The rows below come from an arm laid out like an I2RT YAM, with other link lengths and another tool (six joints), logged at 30 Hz.
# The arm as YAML. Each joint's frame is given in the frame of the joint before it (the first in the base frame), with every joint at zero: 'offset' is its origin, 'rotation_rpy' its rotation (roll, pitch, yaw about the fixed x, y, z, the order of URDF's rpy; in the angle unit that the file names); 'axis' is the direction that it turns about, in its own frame. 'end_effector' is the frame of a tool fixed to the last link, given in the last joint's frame.
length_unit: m
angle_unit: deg
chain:
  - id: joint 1
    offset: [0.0, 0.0, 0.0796]
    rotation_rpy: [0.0, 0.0, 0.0]
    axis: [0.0, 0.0, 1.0]
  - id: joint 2
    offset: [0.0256, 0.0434, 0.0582]
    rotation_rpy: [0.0, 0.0, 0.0]
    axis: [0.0, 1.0, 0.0]
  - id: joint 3
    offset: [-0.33, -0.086, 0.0]
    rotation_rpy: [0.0, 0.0, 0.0]
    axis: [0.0, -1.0, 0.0]
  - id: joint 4
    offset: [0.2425, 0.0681, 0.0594]
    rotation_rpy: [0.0, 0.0, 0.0]
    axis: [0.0, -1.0, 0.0]
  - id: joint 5
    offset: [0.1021, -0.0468, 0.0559]
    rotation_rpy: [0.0, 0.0, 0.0]
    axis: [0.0, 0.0, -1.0]
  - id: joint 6
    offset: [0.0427, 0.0, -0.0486]
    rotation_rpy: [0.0, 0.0, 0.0]
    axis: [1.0, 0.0, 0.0]
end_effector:
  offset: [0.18, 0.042, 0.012]
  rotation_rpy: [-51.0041, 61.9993, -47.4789]
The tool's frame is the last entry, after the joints.
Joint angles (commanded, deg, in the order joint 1, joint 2, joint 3, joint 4, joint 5, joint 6), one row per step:
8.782 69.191 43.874 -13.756 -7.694 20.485
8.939 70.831 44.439 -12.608 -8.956 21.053
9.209 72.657 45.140 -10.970 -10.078 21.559
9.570 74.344 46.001 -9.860 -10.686 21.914
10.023 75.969 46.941 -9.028 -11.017 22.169
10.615 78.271 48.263 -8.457 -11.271 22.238
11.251 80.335 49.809 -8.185 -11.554 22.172
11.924 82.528 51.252 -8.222 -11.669 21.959
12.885 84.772 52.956 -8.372 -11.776 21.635
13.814 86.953 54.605 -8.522 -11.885 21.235
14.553 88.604 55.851 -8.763 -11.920 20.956
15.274 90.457 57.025 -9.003 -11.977 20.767
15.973 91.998 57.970 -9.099 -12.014 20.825
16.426 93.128 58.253 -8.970 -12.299 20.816
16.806 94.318 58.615 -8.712 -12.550 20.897
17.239 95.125 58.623 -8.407 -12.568 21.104
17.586 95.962 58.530 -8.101 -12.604 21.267
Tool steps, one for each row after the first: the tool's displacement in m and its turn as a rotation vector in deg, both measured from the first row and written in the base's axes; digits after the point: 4 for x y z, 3 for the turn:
0.0061 0.0067 0.0002 1.215 0.199 0.783
0.0144 0.0141 0.0022 2.358 -0.052 1.621
0.0220 0.0203 0.0034 3.035 -0.160 2.244
0.0291 0.0262 0.0040 3.447 -0.182 2.803
0.0377 0.0336 0.0012 3.591 0.290 3.538
0.0457 0.0415 0.0003 3.676 0.568 4.428
0.0525 0.0492 -0.0046 3.462 1.317 5.297
0.0593 0.0596 -0.0086 3.170 1.940 6.522
0.0655 0.0700 -0.0131 2.821 2.527 7.767
0.0696 0.0781 -0.0173 2.516 3.097 8.692
0.0735 0.0861 -0.0241 2.233 3.965 9.552
0.0766 0.0936 -0.0298 2.143 4.683 10.222
0.0771 0.0992 -0.0364 2.165 5.437 10.874
0.0787 0.1042 -0.0423 2.254 6.069 11.370
0.0787 0.1084 -0.0480 2.286 6.636 11.663
0.0784 0.1117 -0.0547 2.274 7.316 11.906

